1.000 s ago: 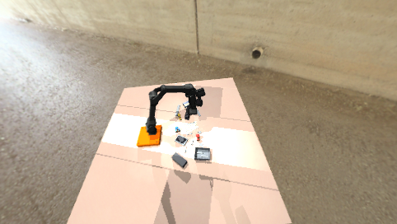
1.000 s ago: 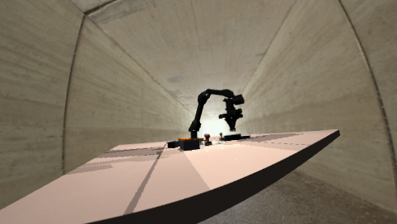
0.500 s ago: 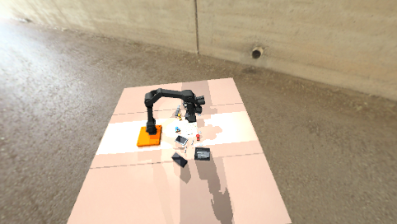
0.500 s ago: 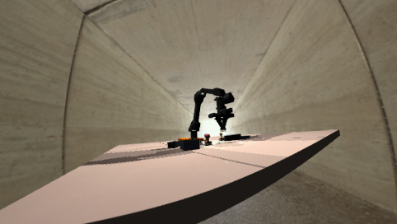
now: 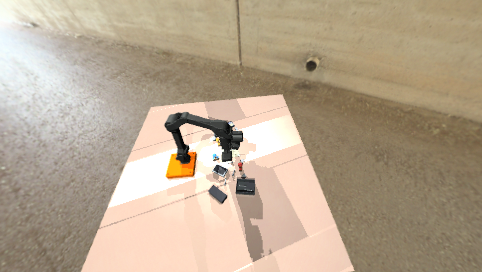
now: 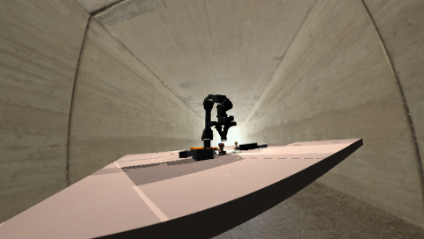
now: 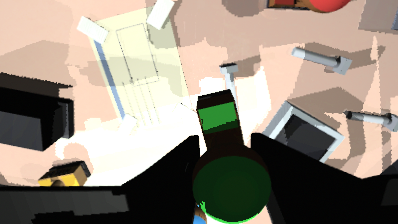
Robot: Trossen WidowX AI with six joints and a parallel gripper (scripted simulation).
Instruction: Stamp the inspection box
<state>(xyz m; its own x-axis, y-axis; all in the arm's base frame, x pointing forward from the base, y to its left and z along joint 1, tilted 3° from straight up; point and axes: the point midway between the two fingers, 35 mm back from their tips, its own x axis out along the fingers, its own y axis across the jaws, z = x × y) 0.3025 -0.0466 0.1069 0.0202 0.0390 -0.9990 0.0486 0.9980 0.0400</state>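
The ink pad is 7 cm behind my gripper tip, 6 cm to the right of it and 9 cm below it. Round my gripper tip: card (2 cm ahead, 6 cm to the left, 10 cm below); then green-knobbed pass stamp (right at my gripper tip); then red-topped stamp (7 cm ahead, 7 cm to the right, 8 cm below).
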